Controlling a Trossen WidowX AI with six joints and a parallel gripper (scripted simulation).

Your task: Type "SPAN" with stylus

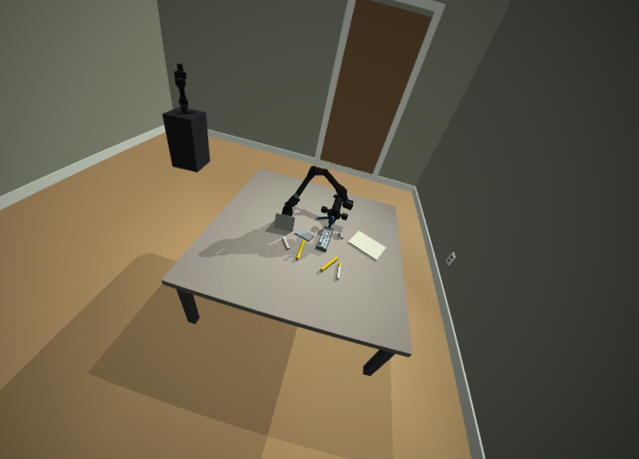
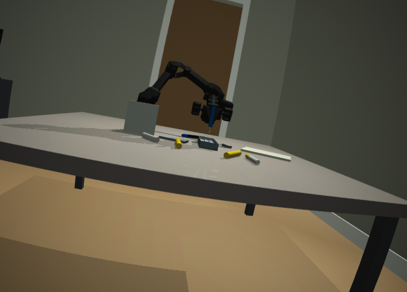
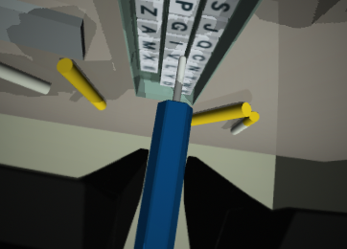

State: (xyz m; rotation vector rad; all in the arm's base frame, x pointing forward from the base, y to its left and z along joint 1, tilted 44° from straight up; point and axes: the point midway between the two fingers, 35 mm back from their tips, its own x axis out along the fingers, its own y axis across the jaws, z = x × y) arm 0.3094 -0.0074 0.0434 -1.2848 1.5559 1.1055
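Now: gripper tip 15 cm past the flat grey slab, 5 cm to the left of it and 10 cm above it. Round my gripper tip: blue pen 5 cm behind, 17 cm to the left, 10 cm below; then cream pad 29 cm ahead, 1 cm to the right, 10 cm below; then blue stylus 1 cm below.
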